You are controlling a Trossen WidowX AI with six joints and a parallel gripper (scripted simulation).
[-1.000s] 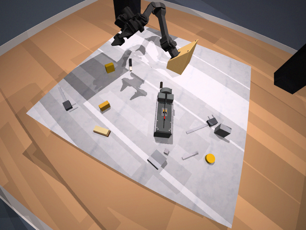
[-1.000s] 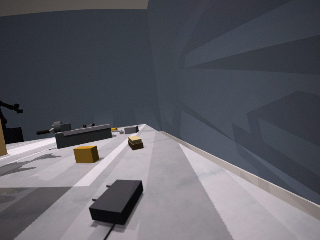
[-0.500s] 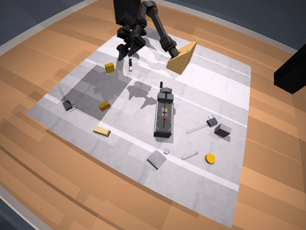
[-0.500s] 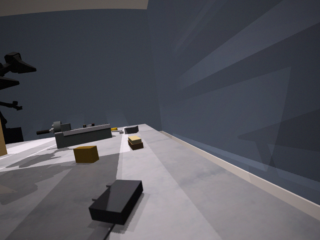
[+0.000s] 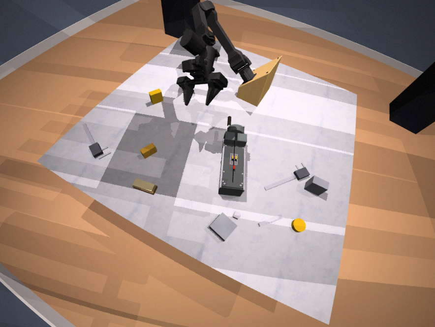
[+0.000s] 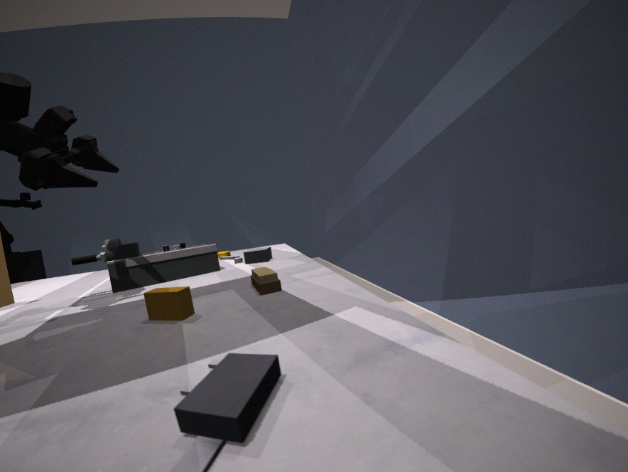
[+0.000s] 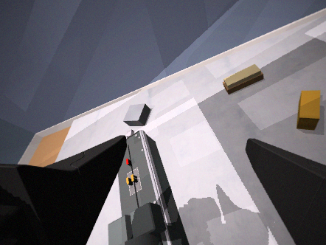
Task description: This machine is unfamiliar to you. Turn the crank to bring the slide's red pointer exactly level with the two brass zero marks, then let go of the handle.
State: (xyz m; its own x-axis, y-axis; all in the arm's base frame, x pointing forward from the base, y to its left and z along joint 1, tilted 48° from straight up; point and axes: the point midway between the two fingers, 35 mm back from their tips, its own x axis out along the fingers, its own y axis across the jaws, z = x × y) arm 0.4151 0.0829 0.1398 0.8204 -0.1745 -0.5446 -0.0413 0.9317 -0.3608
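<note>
The dark brown crank handle is 14 cm behind my gripper tip, 8 cm to the left of it and 16 cm below it. The rest, counted from my gripper tip: tan block: 28 cm ahead, 6 cm to the right, 23 cm below; then yellow cube: 12 cm behind, 33 cm to the right, 21 cm below; then red pointer: 6 cm ahead, 20 cm to the left, 16 cm below.
</note>
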